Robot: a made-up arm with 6 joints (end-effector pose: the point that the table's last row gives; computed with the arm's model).
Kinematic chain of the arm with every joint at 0, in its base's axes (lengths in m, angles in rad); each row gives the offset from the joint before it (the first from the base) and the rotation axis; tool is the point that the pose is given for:
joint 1: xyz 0 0 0.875 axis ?
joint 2: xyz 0.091 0 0 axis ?
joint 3: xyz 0 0 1.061 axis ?
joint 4: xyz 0 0 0.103 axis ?
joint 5: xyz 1.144 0 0 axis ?
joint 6: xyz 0.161 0 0 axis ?
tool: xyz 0 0 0
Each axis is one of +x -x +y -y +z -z.
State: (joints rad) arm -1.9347 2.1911 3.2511 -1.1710 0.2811 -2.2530
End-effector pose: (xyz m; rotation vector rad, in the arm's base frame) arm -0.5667 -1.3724 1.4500 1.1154 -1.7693 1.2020
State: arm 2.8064 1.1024 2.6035 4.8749 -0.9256 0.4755
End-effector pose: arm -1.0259 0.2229 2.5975 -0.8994 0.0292 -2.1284
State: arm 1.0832 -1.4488 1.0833 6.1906 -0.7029 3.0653
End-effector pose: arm -0.9457 -1.7628 1.7298 -1.2068 -0.9489 -1.6639
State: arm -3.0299 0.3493 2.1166 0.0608 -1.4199 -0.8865
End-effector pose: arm -0.2802 -0.0217 3.0286 -0.4302 -1.2788 -2.6222
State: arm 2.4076 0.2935 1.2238 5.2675 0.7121 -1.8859
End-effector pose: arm -0.7030 0.7546 3.0003 -1.3994 -1.4230 -0.3780
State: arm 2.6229 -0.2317 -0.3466 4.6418 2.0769 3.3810
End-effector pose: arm -0.7267 0.5766 1.8779 -1.8918 -0.5212 0.3632
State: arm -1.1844 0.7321 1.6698 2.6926 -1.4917 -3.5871
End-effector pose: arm 0.4197 -1.2165 2.7432 -0.7096 -2.3948 -0.1064
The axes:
joint 1: +z
joint 2: +y
joint 3: -y
joint 4: -x
joint 5: -y
joint 6: -x

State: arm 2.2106 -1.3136 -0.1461 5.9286 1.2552 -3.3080
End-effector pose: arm 0.4565 -0.5244 2.3398 -0.1787 -0.6720 -0.4735
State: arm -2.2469 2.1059 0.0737 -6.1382 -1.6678 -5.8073
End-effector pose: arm -0.3006 -0.3377 -0.6517 2.4803 1.2046 1.0667
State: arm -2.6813 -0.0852 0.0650 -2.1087 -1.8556 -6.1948
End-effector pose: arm -0.8906 -0.5897 2.2767 0.9272 -0.7777 -0.3536
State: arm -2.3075 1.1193 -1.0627 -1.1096 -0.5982 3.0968
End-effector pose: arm -0.1845 -0.3243 0.2561 0.6218 0.6015 -0.0127
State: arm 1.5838 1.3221 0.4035 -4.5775 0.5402 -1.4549
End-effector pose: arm -0.1077 1.9693 0.1730 -0.7515 0.7783 2.0677
